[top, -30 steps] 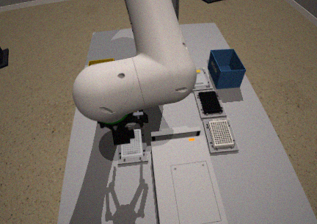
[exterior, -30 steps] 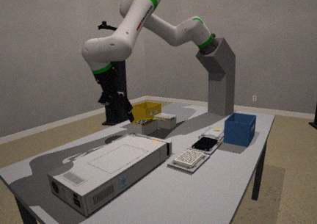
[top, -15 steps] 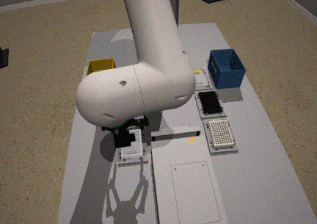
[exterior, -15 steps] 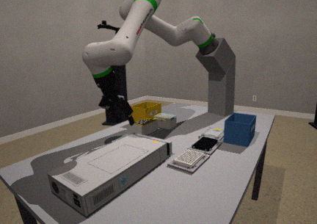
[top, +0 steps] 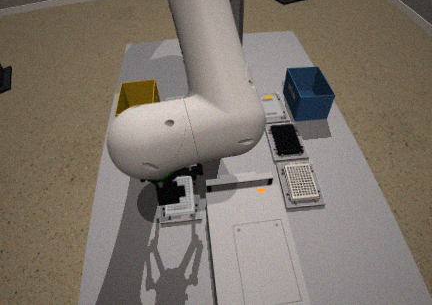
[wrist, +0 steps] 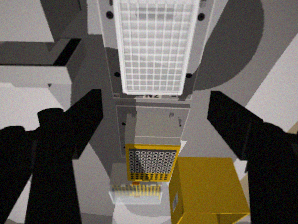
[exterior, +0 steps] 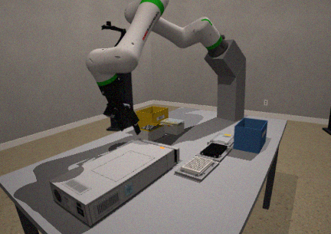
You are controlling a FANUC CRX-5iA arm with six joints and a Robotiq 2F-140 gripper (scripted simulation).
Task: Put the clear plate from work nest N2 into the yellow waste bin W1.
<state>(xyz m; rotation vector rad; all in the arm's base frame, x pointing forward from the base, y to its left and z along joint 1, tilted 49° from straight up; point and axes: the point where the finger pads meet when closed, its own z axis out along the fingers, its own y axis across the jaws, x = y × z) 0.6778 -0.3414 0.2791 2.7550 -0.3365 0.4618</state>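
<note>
Right now the clear plate is 10 cm below my hand. The rest, counted from my hand: yellow-topped tip rack (18 cm behind, 6 cm to the left, 6 cm below); grey instrument box (24 cm ahead, 10 cm to the left, 8 cm below); nest N2 (11 cm below).
</note>
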